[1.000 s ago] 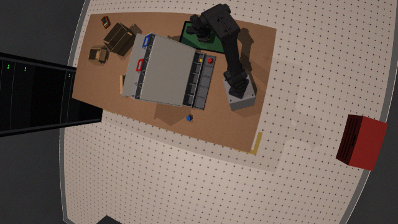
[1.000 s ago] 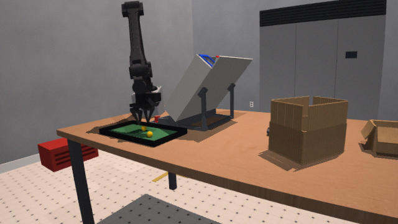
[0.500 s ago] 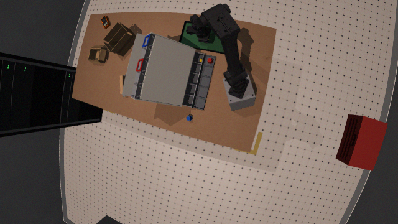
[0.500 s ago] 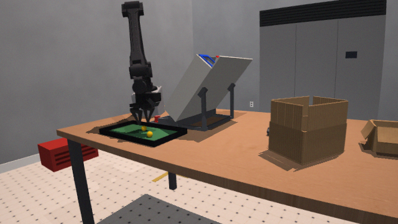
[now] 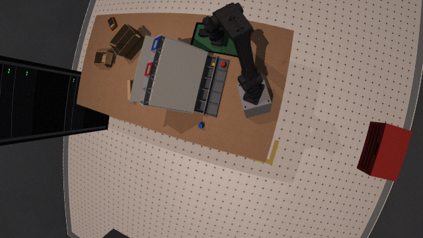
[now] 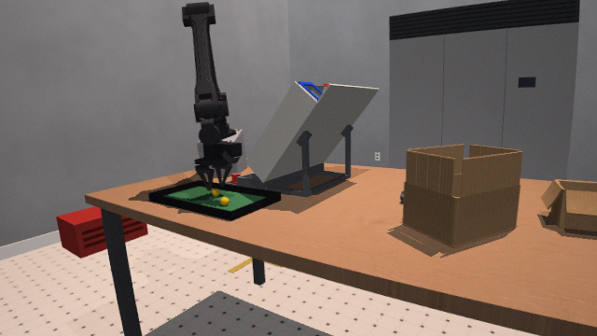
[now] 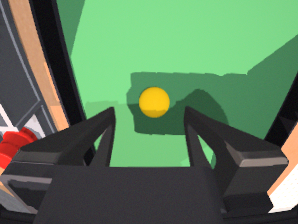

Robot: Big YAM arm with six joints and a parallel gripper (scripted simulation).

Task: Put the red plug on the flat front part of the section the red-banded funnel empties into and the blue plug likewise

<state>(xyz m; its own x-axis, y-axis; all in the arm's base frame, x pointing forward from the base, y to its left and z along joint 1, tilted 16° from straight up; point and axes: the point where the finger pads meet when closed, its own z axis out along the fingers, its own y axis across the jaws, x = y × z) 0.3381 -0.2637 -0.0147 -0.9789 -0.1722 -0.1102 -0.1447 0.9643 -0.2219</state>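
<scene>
Now: hand 3 cm to the left of the green tray, 3 cm above it and 2 cm short of it. Round my hand: cardboard box (68 cm ahead, 18 cm to the left, 3 cm above); sloped grey cover (31 cm to the left, 17 cm above, 10 cm ahead).
</scene>
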